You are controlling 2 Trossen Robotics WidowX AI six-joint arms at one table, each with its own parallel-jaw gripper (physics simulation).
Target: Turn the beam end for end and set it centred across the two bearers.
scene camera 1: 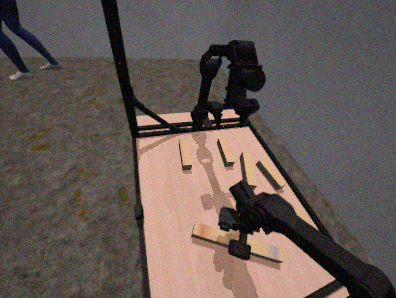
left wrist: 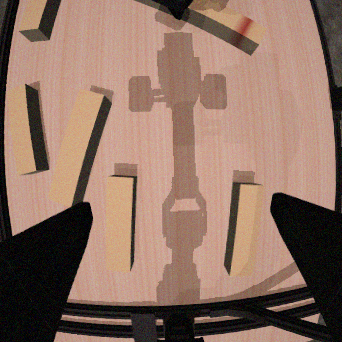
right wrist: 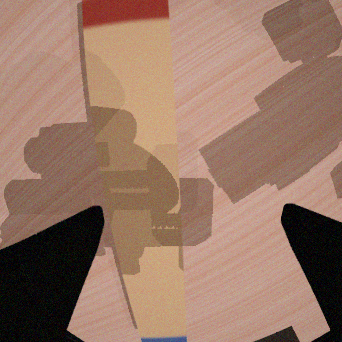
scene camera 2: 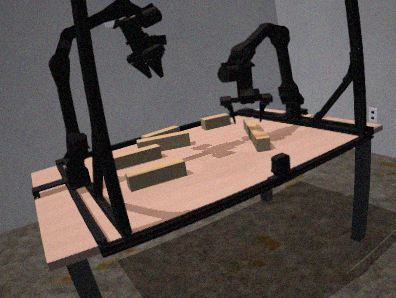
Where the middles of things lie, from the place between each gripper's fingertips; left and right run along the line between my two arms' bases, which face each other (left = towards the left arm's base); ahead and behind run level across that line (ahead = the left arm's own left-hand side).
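I consider the beam (scene camera 1: 200, 231). My left hand is 340 mm to the left of the beam, 260 mm above it and 40 mm past it.
As for my right gripper, it is 50 mm above the beam, 40 mm to the left of it and 10 mm short of it.
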